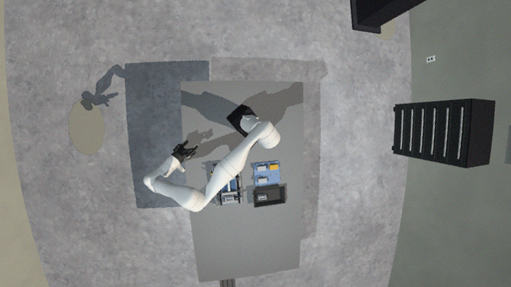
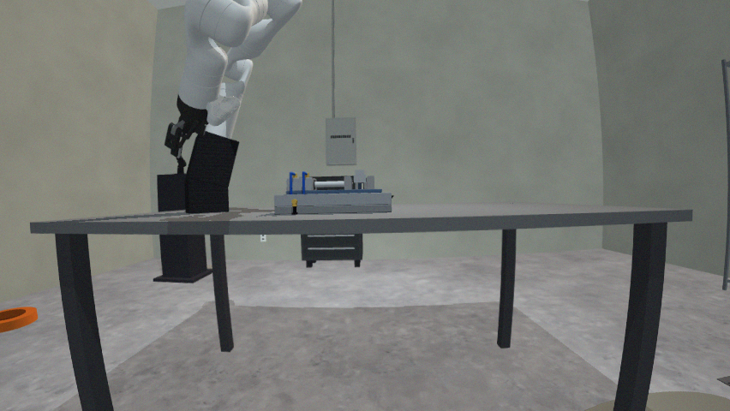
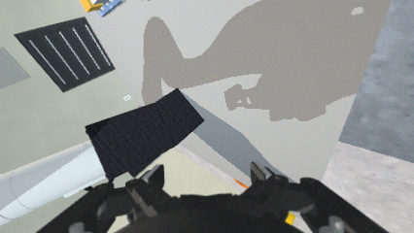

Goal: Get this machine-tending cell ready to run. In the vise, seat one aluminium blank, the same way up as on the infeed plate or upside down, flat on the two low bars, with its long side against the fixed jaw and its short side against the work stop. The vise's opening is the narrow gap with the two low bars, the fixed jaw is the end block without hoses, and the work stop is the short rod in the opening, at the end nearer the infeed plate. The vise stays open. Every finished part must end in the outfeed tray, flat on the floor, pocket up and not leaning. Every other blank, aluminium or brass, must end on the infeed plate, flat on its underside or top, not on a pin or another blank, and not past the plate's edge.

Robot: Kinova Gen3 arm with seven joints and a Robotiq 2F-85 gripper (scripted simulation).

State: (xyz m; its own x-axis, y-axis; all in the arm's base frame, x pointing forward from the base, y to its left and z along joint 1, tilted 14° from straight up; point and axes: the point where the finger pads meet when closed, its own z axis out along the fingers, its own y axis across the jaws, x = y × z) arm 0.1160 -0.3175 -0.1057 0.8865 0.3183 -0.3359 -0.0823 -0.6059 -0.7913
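Now: the brass blank 530 mm to the left of my hand, 220 mm ahead of it and 150 mm below it. The rest, counted from my hand: vise 330 mm ahead, 200 mm to the left, 140 mm below; then white rod 310 mm ahead, 200 mm to the left, 100 mm below.
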